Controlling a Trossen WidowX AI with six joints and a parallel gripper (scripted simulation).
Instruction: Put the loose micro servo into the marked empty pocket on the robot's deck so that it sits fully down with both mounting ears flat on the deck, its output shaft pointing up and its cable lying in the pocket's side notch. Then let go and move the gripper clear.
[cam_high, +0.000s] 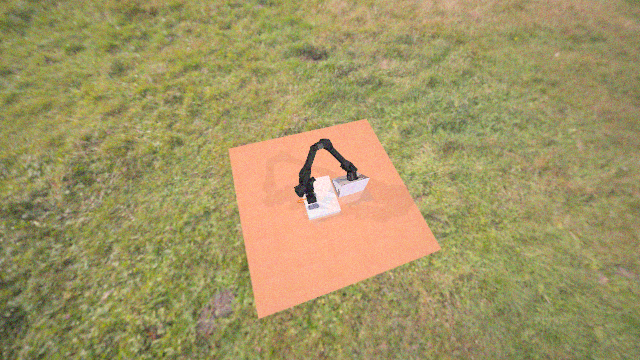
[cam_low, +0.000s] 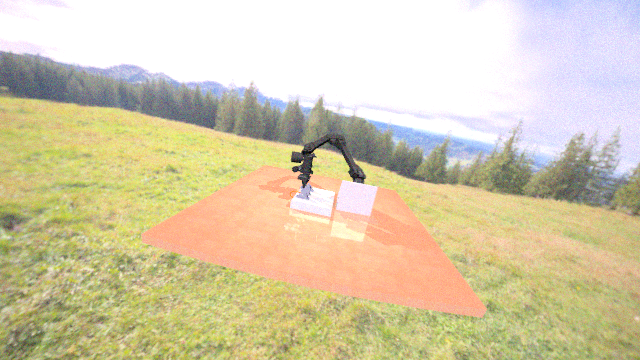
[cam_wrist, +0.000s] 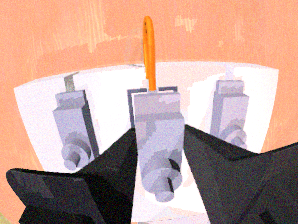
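Now: the white robot deck 120 mm behind my gripper tip, 10 mm to the left of it and 60 mm below it.
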